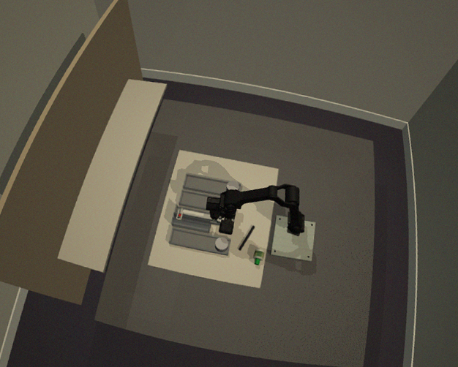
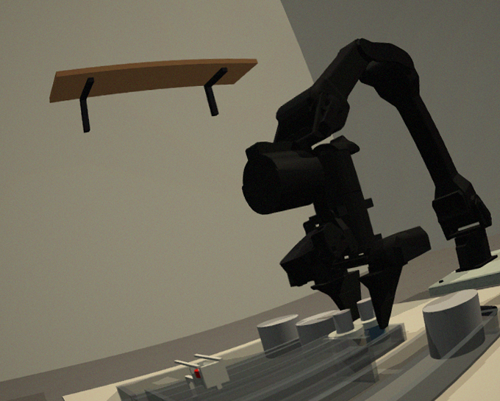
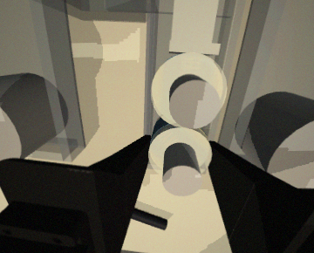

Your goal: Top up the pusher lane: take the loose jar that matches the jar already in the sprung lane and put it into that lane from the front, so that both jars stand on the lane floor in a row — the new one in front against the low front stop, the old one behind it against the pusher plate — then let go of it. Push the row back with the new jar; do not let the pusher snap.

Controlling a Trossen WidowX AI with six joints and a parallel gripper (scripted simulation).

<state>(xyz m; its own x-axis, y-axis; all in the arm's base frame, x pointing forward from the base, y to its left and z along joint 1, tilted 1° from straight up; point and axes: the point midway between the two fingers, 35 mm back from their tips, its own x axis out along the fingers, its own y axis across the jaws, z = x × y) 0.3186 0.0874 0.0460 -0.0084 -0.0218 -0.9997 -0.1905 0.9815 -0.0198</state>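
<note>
My gripper tip is 11 cm past the black rod, 4 cm to the right of it and 2 cm above it. The rest, counted from my gripper tip: sprung lane (14 cm ahead, 5 cm to the left, 1 cm below); pale pusher part (14 cm ahead, 6 cm to the left, 2 cm above).
</note>
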